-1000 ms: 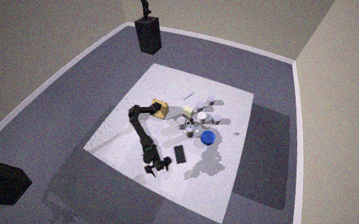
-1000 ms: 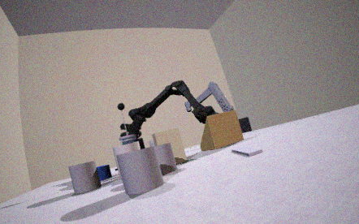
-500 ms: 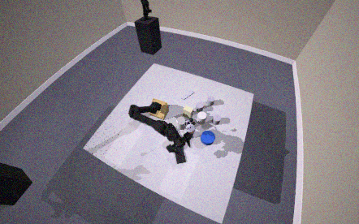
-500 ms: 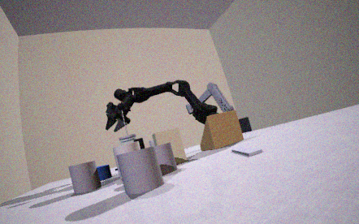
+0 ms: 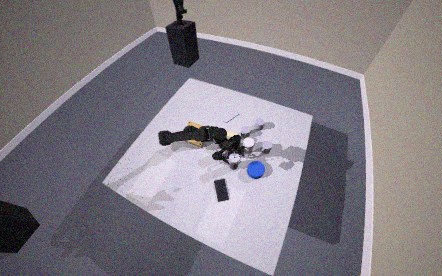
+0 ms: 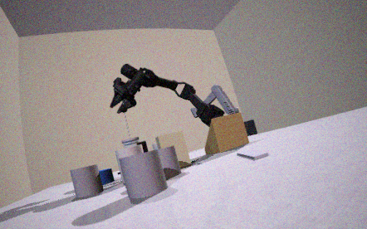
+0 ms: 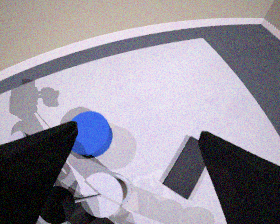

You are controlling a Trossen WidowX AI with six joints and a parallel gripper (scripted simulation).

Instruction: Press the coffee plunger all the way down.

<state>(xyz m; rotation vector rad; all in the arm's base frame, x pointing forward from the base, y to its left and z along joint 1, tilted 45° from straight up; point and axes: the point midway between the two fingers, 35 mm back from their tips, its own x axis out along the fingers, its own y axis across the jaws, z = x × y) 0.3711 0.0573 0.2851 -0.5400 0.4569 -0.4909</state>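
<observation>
Right now the coffee press is 40 mm behind my gripper tip, 90 mm to the left of it and 150 mm below it. The rest, counted from my gripper tip: blue disc 120 mm ahead, 110 mm to the left, 260 mm below.
</observation>
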